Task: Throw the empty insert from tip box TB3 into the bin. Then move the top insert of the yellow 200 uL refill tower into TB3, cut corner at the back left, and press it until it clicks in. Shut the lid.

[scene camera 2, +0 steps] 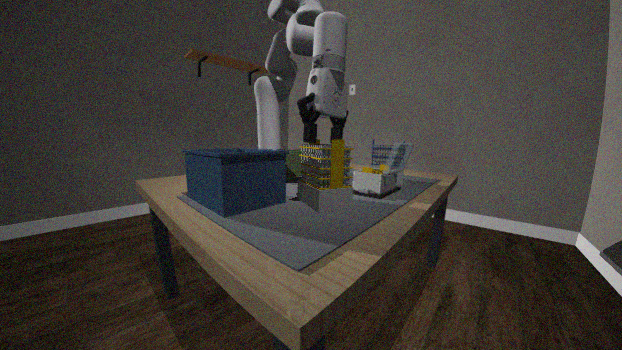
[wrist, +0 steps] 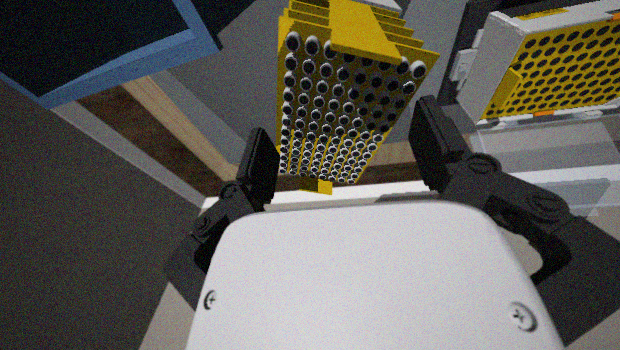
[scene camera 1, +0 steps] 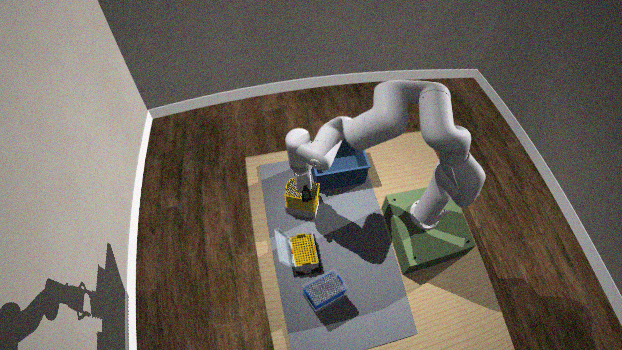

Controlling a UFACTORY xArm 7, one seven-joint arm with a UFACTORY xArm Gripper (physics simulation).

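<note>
The yellow refill tower (scene camera 1: 302, 205) (scene camera 2: 337, 165) (wrist: 330, 100) stands upright, its top insert filled with tips. My gripper (scene camera 1: 306, 193) (scene camera 2: 323, 138) (wrist: 336, 131) is open and empty, pointing down, with its fingertips close above the tower's top; whether they touch it I cannot tell. The tip box (scene camera 1: 306, 270) (scene camera 2: 369, 185) (wrist: 492, 65) stands beside the tower, with no readable label. Its yellow insert (scene camera 1: 304, 250) (wrist: 565, 70) sits in it with empty holes. Its clear lid (scene camera 1: 283, 246) (scene camera 2: 400, 156) (wrist: 550, 145) is open. The blue bin (scene camera 1: 350, 177) (scene camera 2: 225, 185) (wrist: 200, 47) stands on the tower's other side.
A blue rack with tips (scene camera 1: 325, 291) stands past the tip box, away from the tower. These things stand on a grey mat (scene camera 1: 382, 310) (scene camera 2: 300, 250) on the wooden table (scene camera 1: 430, 310) (scene camera 2: 345, 272). The arm's green base block (scene camera 1: 420, 252) is at the mat's side.
</note>
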